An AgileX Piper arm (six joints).
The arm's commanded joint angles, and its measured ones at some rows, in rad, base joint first. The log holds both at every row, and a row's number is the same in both.
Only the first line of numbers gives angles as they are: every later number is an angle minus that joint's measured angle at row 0.
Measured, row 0:
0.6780 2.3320 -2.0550 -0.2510 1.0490 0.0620
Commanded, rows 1 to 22:
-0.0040 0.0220 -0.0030 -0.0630 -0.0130 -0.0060
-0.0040 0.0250 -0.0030 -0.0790 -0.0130 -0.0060
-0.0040 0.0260 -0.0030 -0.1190 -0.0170 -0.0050
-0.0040 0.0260 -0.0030 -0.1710 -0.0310 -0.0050
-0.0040 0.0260 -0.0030 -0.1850 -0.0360 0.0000
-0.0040 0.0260 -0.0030 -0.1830 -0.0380 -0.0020
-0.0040 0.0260 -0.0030 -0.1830 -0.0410 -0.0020
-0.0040 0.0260 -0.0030 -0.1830 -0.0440 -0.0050
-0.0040 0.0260 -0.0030 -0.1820 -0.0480 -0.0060
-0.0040 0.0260 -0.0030 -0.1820 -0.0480 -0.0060
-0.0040 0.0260 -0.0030 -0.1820 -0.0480 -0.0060
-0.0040 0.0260 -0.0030 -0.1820 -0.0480 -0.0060
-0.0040 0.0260 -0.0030 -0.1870 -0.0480 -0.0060
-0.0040 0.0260 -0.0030 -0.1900 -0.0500 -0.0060
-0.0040 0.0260 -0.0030 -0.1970 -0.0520 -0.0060
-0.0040 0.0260 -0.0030 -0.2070 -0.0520 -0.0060
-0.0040 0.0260 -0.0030 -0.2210 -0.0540 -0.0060
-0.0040 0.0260 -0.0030 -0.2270 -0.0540 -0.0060
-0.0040 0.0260 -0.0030 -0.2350 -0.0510 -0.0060
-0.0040 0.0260 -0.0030 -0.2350 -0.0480 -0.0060
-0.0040 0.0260 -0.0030 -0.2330 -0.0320 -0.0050
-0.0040 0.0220 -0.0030 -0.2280 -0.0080 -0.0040
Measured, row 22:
0.0000 0.0220 0.0000 -0.2250 -0.0400 0.0000
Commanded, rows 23 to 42:
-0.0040 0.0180 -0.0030 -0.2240 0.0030 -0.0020
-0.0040 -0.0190 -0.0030 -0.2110 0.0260 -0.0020
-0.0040 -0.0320 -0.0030 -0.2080 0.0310 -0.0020
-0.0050 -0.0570 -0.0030 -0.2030 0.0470 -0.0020
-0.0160 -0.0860 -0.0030 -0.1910 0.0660 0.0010
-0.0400 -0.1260 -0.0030 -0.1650 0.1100 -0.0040
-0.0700 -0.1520 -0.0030 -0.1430 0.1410 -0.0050
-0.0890 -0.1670 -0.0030 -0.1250 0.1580 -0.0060
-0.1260 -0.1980 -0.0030 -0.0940 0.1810 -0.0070
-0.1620 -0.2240 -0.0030 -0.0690 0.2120 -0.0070
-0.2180 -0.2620 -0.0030 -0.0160 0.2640 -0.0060
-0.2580 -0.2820 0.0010 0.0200 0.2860 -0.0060
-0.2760 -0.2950 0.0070 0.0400 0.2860 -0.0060
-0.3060 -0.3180 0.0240 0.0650 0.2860 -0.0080
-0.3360 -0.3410 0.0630 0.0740 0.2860 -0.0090
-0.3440 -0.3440 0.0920 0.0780 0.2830 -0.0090
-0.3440 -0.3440 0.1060 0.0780 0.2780 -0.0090
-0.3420 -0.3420 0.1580 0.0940 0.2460 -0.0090
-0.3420 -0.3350 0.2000 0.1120 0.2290 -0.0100
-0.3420 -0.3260 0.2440 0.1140 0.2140 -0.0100
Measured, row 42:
-0.3400 -0.3400 0.1930 0.1020 0.1650 0.0000
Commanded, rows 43 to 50:
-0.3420 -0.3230 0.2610 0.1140 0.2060 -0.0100
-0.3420 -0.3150 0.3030 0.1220 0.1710 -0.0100
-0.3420 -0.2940 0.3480 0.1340 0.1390 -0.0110
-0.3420 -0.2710 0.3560 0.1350 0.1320 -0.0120
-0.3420 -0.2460 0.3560 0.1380 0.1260 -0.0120
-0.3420 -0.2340 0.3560 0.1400 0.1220 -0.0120
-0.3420 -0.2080 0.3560 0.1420 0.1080 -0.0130
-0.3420 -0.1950 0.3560 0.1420 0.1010 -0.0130
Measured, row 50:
-0.3400 -0.2130 0.3500 0.1390 0.1150 -0.0010
